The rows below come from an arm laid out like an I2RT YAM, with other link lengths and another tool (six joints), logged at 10 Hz.
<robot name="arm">
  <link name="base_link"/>
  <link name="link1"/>
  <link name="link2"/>
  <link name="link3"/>
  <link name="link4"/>
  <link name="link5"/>
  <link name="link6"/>
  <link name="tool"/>
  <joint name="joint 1" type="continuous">
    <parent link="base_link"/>
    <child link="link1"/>
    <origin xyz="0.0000 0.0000 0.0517"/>
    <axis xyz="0 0 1"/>
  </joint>
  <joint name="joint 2" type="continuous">
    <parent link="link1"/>
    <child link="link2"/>
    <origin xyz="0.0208 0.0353 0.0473"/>
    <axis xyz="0 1 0"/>
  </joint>
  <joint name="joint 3" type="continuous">
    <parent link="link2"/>
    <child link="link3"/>
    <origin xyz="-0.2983 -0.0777 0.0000"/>
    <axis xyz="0 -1 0"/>
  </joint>
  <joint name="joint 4" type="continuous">
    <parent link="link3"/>
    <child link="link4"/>
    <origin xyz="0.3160 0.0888 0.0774"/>
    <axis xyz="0 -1 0"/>
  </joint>
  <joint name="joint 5" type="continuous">
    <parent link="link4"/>
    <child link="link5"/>
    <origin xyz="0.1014 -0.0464 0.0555"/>
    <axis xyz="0 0 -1"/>
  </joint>
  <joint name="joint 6" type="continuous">
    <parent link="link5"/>
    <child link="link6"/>
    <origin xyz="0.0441 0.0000 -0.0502"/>
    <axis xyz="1 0 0"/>
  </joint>
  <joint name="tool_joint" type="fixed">
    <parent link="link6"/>
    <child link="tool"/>
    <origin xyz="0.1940 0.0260 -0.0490" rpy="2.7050 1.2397 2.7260"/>
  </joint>
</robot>
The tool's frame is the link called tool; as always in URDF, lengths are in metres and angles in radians. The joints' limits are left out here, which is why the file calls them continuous.
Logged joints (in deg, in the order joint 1, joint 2, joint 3, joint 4, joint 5, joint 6), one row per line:
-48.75, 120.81, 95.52, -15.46, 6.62, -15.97
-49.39, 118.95, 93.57, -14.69, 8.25, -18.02
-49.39, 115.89, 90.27, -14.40, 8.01, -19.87
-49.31, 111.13, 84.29, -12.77, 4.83, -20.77
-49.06, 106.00, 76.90, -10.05, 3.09, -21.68
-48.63, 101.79, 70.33, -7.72, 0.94, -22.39
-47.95, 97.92, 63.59, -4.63, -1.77, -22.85
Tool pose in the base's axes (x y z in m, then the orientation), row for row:
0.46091, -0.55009, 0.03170, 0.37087, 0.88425, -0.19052, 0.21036
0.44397, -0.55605, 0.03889, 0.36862, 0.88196, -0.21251, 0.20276
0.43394, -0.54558, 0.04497, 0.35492, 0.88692, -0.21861, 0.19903
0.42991, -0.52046, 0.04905, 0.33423, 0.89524, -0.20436, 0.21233
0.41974, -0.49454, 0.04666, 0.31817, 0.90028, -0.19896, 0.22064
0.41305, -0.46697, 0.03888, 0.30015, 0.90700, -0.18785, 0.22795
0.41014, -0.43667, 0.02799, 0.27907, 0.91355, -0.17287, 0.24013
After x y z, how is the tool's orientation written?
As a quaternion, x y z w.
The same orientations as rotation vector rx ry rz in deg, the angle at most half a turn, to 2 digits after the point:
59.07, 140.84, -30.35
58.95, 141.05, -33.99
56.87, 142.13, -35.03
53.18, 142.44, -32.52
50.40, 142.61, -31.52
47.36, 143.13, -29.64
43.76, 143.24, -27.11

